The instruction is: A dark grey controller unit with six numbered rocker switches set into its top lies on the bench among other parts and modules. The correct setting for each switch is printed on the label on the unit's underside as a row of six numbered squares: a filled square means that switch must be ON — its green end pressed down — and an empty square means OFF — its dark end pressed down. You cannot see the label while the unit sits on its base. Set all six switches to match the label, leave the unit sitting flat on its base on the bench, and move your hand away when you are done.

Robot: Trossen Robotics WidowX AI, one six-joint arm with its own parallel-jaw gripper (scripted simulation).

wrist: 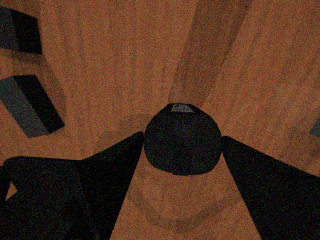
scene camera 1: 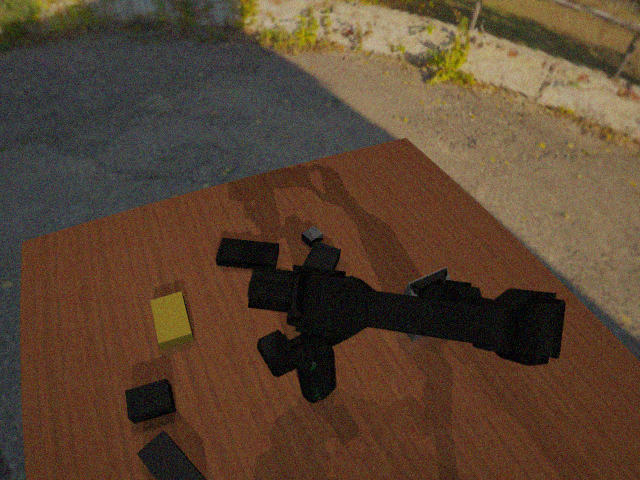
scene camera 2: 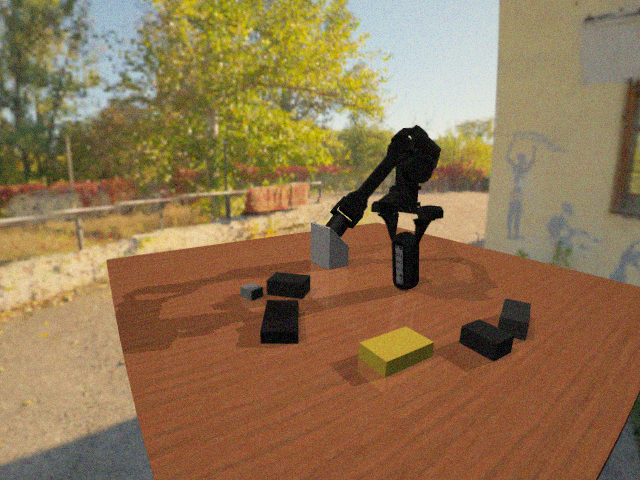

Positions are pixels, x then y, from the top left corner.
Labels:
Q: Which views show the long black block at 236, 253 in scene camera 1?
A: Scene camera 1 and scene camera 2 only.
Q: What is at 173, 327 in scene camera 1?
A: A yellow block.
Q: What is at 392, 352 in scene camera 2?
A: A yellow block.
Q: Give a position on a long black block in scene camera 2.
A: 280, 322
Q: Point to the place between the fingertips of my gripper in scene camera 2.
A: At 404, 243

